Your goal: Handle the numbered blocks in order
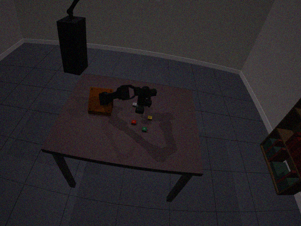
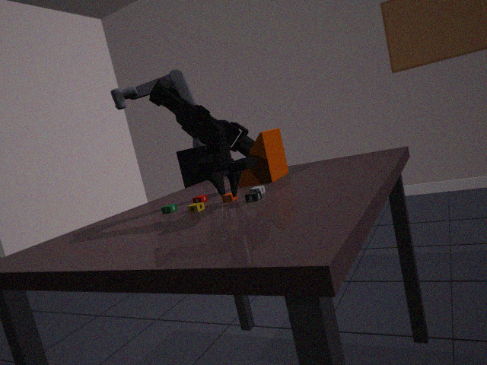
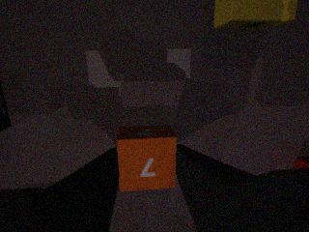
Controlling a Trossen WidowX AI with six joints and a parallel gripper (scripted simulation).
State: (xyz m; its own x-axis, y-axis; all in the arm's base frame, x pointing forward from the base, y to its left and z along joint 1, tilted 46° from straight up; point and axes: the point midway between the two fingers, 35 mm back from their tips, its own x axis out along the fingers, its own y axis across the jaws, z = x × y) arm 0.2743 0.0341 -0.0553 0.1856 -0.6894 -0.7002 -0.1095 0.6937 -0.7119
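Right now the orange block is right at my gripper tip. From my gripper tip the other things lie so: yellow block (9 cm ahead, 5 cm to the right); then dark block (2 cm ahead, 10 cm to the left); then white block (6 cm behind, 6 cm to the left).
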